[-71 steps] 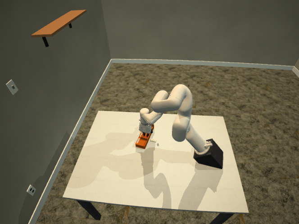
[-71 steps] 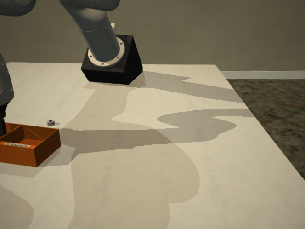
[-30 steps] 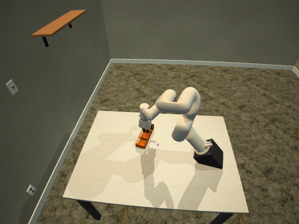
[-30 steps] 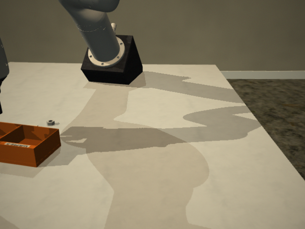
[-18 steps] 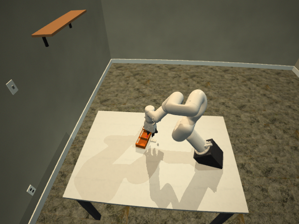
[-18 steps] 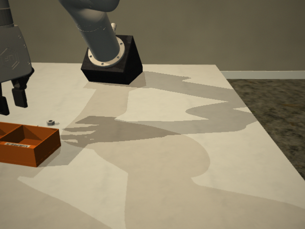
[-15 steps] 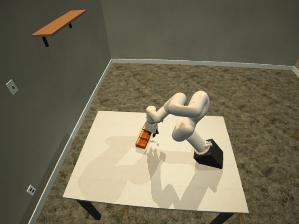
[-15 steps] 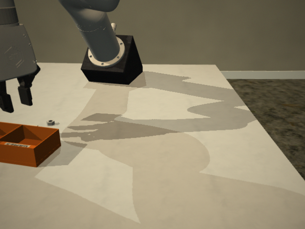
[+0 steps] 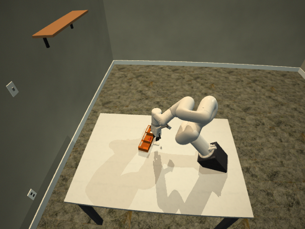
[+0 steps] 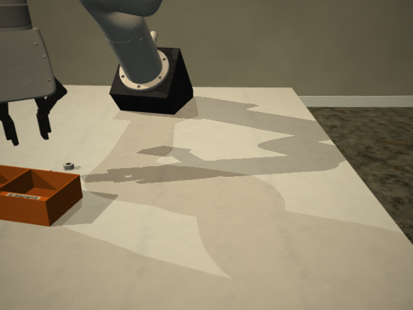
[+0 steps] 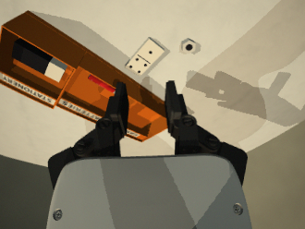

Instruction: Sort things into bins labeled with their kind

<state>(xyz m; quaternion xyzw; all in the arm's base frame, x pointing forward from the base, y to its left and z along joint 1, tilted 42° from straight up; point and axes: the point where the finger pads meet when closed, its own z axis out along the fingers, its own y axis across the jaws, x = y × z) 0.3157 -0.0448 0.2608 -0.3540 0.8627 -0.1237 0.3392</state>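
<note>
Now: the white domino 8 cm below my hand. Also, from my hand: black thing: 7 cm ahead, 10 cm to the right, 6 cm below; grey nut: 5 cm behind, 3 cm to the left, 9 cm below; red battery: 6 cm ahead, 2 cm to the right, 8 cm below.
</note>
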